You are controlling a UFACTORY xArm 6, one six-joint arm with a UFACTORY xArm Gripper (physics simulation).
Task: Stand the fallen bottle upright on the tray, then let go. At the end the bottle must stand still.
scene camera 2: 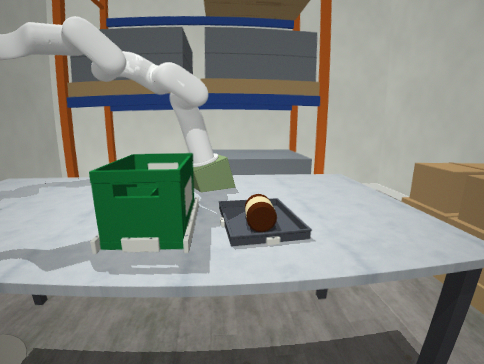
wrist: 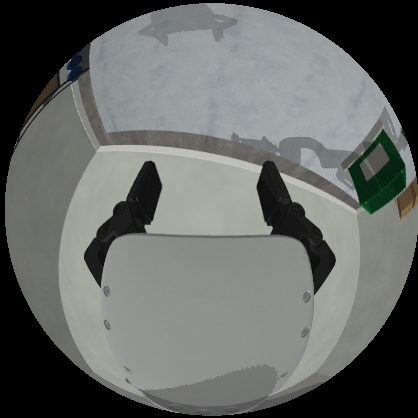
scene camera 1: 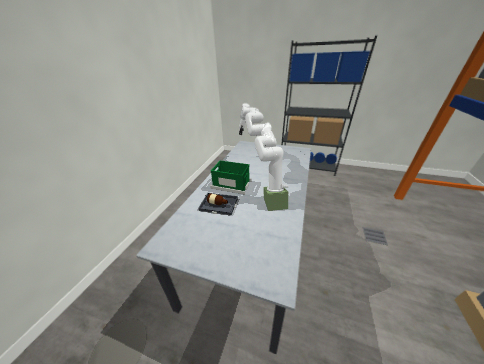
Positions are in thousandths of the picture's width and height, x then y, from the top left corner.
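Observation:
My gripper (wrist: 499, 410) is visible. Also visible are a green crate (scene camera 2: 270, 554) (scene camera 1: 480, 482), a dark tray (scene camera 2: 598, 625) and a brown bottle (scene camera 2: 540, 595). The wrist view does not show the tray, hidden by the green crate. The bottle is likewise hidden in the wrist view by the crate.

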